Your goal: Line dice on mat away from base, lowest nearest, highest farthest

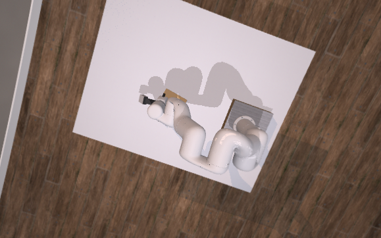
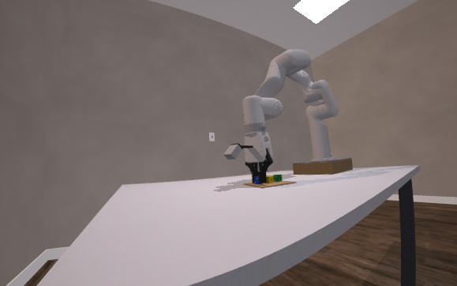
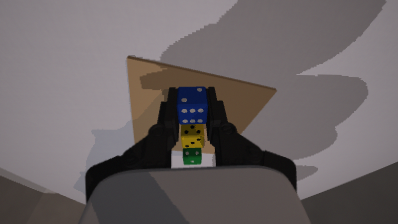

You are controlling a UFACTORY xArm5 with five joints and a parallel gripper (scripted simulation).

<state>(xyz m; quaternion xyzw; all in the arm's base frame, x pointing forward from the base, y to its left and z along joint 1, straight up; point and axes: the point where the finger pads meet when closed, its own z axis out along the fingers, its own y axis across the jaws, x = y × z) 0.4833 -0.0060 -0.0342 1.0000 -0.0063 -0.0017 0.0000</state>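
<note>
The blue die is 1 cm below my hand. Round my hand: tan mat (5 cm behind, 3 cm below); then yellow die (5 cm behind, 1 cm below); then green die (10 cm behind, 1 cm below).
</note>
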